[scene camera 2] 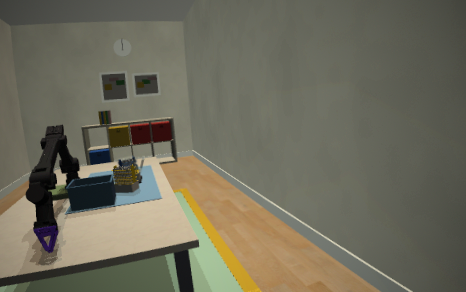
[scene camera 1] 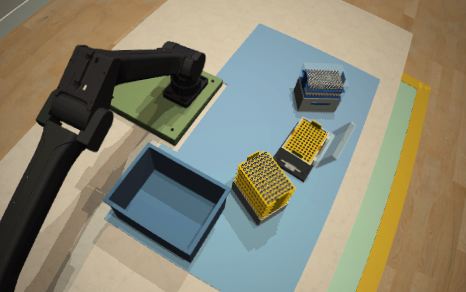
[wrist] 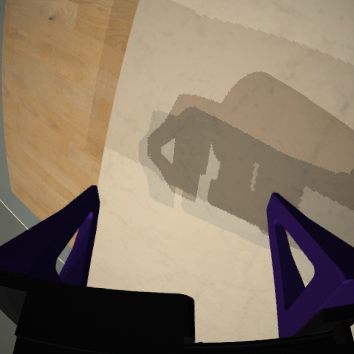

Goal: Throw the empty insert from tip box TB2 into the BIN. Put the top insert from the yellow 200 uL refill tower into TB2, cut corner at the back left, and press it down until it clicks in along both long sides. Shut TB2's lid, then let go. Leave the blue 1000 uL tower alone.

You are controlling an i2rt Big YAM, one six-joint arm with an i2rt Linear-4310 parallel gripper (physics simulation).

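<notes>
My gripper has purple fingers wide open with nothing between them, over the bare table end, away from the boxes. TB2 is a dark box with its clear lid standing open on the right. A yellow insert with empty holes sits in TB2. The yellow 200 uL tower, stacked with filled inserts, stands between TB2 and the blue BIN. The BIN's visible floor holds no insert. The blue 1000 uL tower stands behind TB2. The cut corners are too small to tell.
The boxes stand on a blue mat. The arm's base is on a green plate beside the BIN. The table edge and wooden floor show left of the gripper in the wrist view. The arm's shadow falls on the table.
</notes>
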